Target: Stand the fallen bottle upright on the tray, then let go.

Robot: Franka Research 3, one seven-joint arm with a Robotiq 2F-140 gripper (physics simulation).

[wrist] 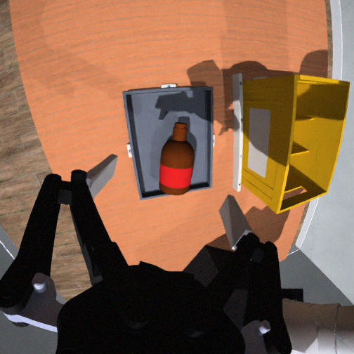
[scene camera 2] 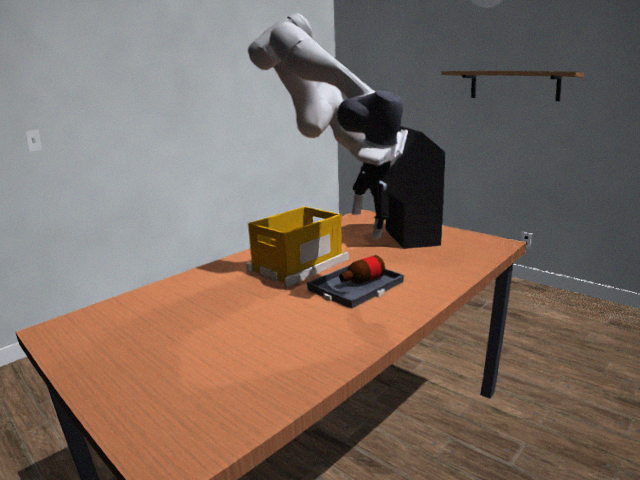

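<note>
A brown bottle (scene camera 2: 366,269) (wrist: 177,162) with a red label lies on its side in the dark grey tray (scene camera 2: 352,300) (wrist: 131,120). In the wrist view its neck points to the top of the picture and its base is near the tray's lower wall. In the scene view the neck points left, towards the front-left part of the tray. My gripper (scene camera 2: 367,221) (wrist: 171,184) is wide open and empty. It hangs above the table, behind the tray in the scene view, with its fingers apart from the bottle.
A yellow crate (scene camera 2: 268,258) (wrist: 267,145) stands on a white base beside the tray, left of it in the scene view and right of it in the wrist view. The black robot pedestal (scene camera 2: 421,196) stands at the far end of the wooden table (scene camera 2: 232,335) (wrist: 90,55).
</note>
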